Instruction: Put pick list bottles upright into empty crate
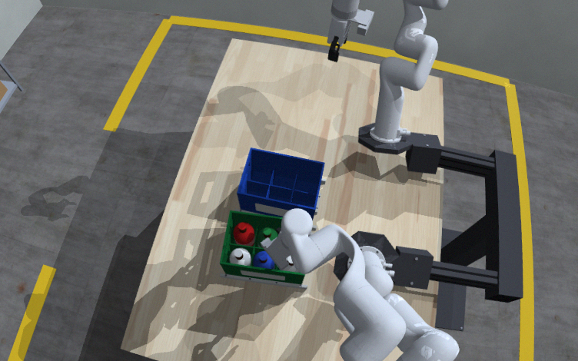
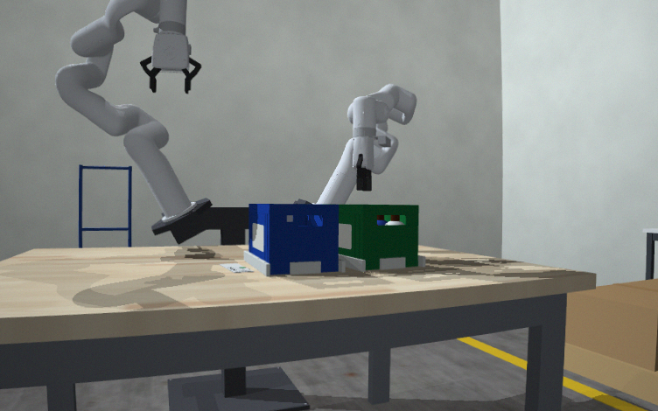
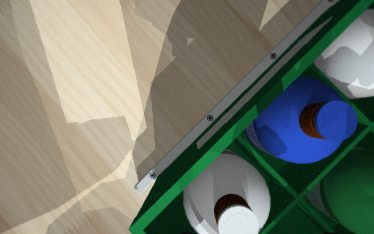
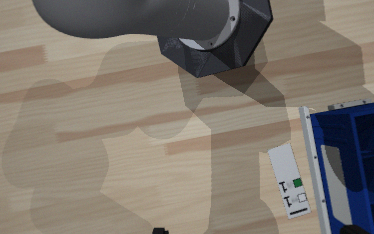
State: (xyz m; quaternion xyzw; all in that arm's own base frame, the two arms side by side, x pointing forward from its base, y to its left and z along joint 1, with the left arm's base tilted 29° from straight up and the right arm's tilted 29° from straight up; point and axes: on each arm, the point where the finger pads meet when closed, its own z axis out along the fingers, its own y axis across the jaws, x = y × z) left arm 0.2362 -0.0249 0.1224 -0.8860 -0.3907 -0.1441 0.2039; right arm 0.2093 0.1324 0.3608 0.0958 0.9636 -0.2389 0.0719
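Now: left hand 90 mm short of the blue bottle, 10 mm to the right of it and 150 mm above it. From my left hand the other things lie so: red bottle: 180 mm ahead, 70 mm to the right, 150 mm below; then green crate: 90 mm ahead, 30 mm to the right, 150 mm below; then green bottle: 100 mm ahead, 70 mm to the right, 150 mm below.
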